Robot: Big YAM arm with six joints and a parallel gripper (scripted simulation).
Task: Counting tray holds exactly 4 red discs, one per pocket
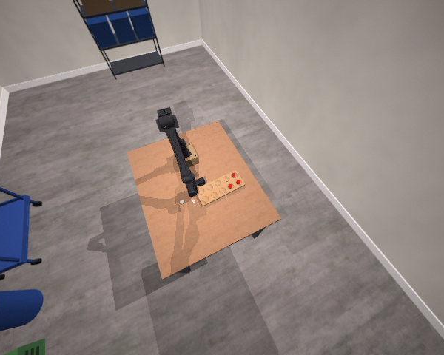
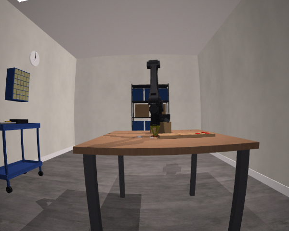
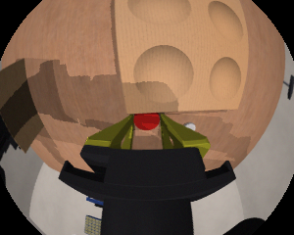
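Right now the wooden counting tray is 8 cm ahead of my hand and 20 cm to the left of it. Also, from my hand: white piece 6 cm ahead, 3 cm to the right, 1 cm below; white disc 1 cm ahead, 11 cm to the right, 1 cm below.
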